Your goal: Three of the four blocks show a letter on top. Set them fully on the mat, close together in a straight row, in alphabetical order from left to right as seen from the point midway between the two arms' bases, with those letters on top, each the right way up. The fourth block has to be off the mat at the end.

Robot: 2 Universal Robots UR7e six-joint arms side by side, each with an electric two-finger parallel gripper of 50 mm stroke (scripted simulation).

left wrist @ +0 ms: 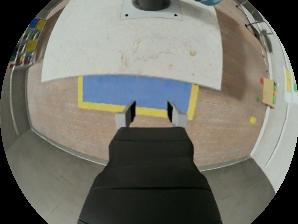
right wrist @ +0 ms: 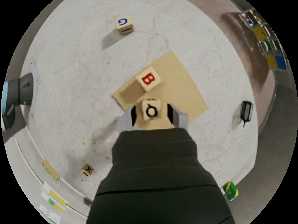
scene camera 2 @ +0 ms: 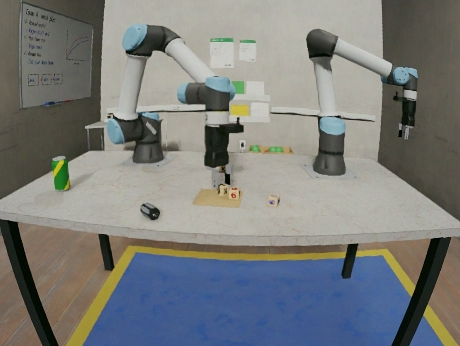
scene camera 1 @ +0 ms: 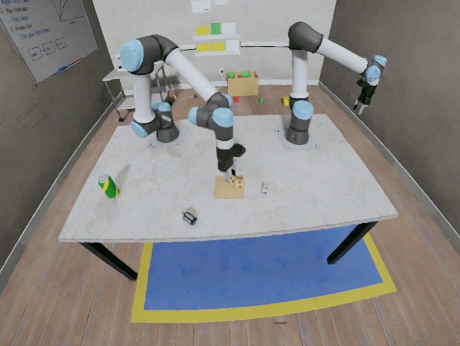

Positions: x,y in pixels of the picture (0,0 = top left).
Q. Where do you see a tan mat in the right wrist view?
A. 177,86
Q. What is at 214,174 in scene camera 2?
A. The right gripper.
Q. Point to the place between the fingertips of the left gripper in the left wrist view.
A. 151,107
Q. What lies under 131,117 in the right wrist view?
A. The right gripper.
